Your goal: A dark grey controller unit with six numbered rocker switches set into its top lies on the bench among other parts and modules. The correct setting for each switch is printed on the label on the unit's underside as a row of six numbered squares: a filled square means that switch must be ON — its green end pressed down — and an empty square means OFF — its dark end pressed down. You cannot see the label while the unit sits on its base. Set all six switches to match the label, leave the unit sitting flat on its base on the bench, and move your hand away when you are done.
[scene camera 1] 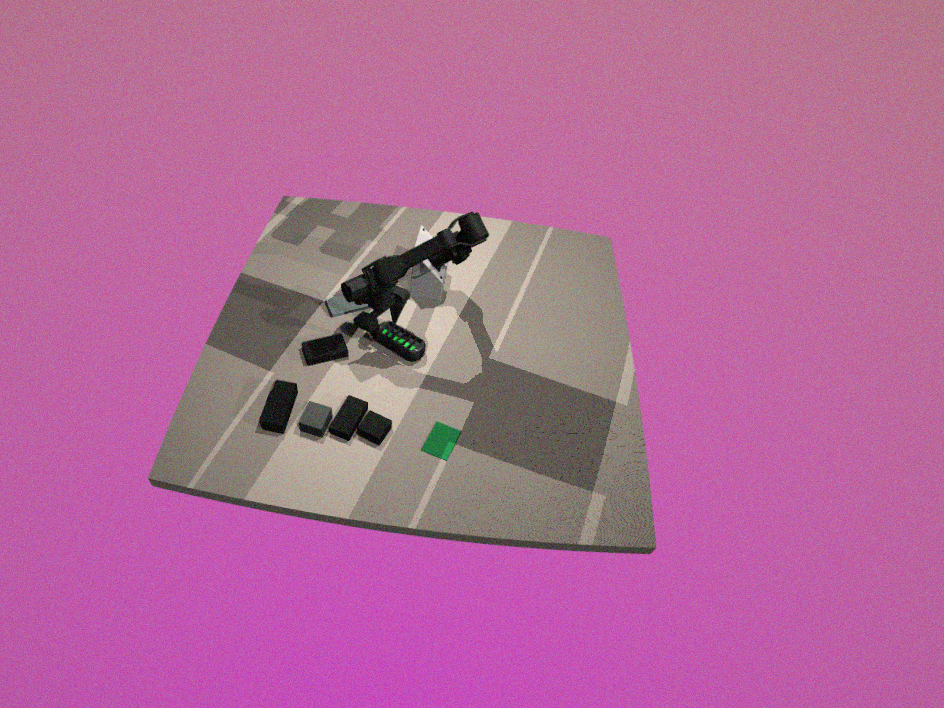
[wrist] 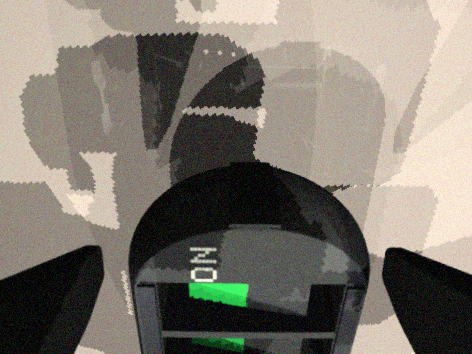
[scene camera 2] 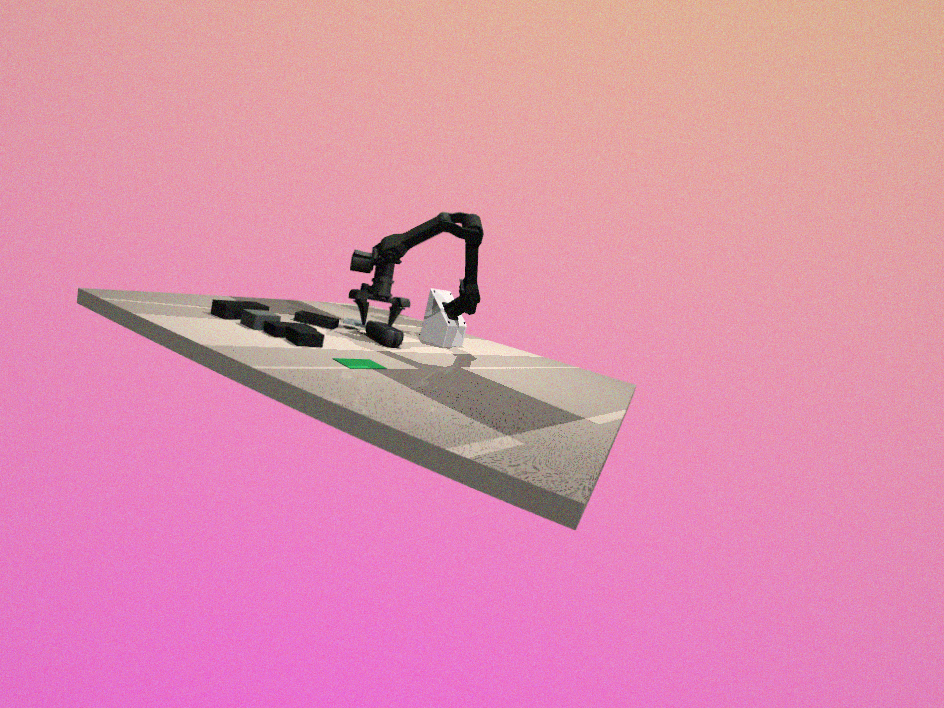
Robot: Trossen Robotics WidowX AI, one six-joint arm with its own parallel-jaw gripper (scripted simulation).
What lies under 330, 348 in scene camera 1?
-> A dark block.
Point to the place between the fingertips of my gripper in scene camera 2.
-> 376, 326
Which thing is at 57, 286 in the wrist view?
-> My gripper.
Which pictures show my gripper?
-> Scene camera 1, the wrist view and scene camera 2: all of them.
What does my gripper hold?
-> Nothing.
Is my gripper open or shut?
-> Open.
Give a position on a green plate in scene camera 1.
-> At 442, 439
